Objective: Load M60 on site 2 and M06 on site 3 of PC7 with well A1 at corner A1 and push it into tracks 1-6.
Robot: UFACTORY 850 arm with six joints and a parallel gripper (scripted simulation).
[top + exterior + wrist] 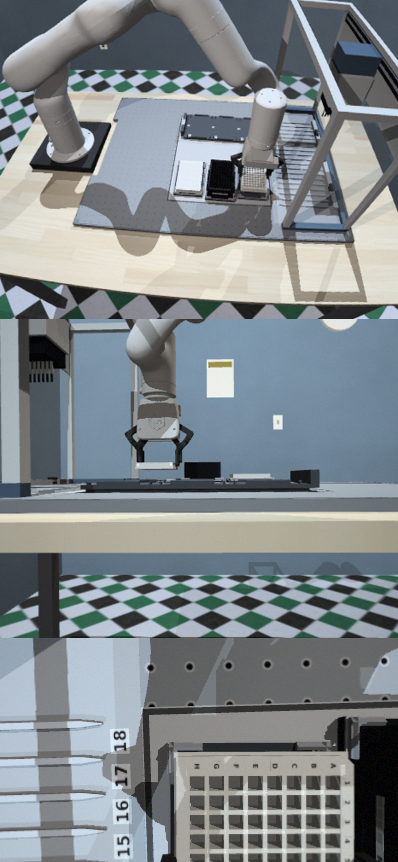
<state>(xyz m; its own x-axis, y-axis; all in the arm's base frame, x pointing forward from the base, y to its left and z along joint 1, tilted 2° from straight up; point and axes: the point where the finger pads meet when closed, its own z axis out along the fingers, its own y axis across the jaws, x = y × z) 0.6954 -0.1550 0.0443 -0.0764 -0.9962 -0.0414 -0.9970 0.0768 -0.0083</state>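
The nest S3 is 5 cm below my hand. The rest, counted from my hand: carrier PC7: 9 cm behind, 26 cm to the left, 4 cm below; plate: 1 cm below; nest S1: 22 cm behind, 1 cm to the left, 5 cm below.
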